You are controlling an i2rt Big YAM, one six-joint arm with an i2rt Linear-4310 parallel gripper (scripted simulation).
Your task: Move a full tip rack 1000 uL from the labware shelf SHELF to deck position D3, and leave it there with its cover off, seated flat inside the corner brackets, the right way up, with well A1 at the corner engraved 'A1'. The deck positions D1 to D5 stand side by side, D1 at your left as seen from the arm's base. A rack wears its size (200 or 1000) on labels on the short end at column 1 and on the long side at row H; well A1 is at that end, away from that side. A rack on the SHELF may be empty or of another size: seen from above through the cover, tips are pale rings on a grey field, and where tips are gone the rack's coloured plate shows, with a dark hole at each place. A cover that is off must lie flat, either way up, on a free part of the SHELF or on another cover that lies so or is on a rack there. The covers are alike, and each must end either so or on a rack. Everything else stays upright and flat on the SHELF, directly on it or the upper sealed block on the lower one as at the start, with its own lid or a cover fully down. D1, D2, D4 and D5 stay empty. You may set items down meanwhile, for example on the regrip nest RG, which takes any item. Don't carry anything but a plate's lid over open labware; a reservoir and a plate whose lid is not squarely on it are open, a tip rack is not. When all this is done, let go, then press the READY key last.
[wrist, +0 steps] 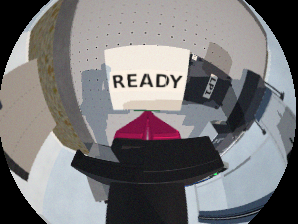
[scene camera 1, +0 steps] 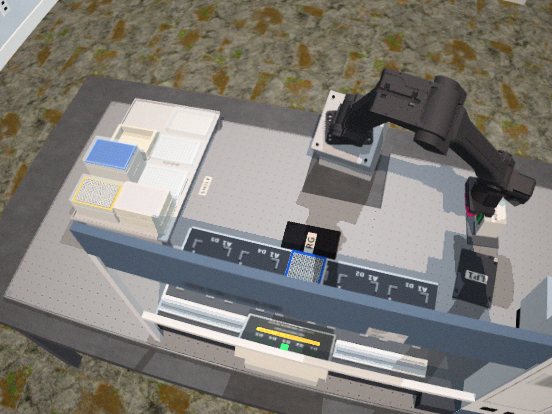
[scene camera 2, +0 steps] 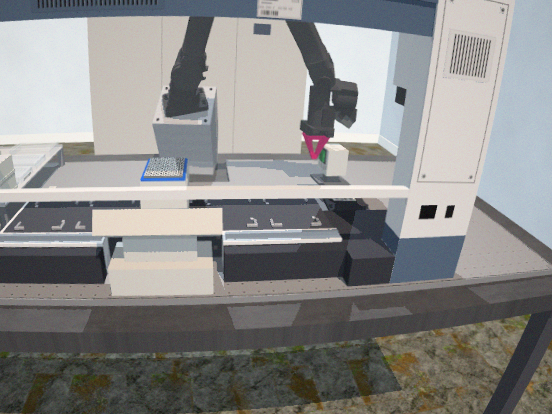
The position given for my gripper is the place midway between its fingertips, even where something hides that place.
I see my gripper [scene camera 1: 469, 215], a blue-framed tip rack [scene camera 1: 305, 266], a cream reservoir [scene camera 1: 146, 138] and a pale sealed block [scene camera 1: 147, 204].
My gripper is seen too in the wrist view [wrist: 147, 113]. The wrist view misses the cream reservoir, which is hidden by my gripper. The wrist view misses the pale sealed block, which is hidden by my gripper.
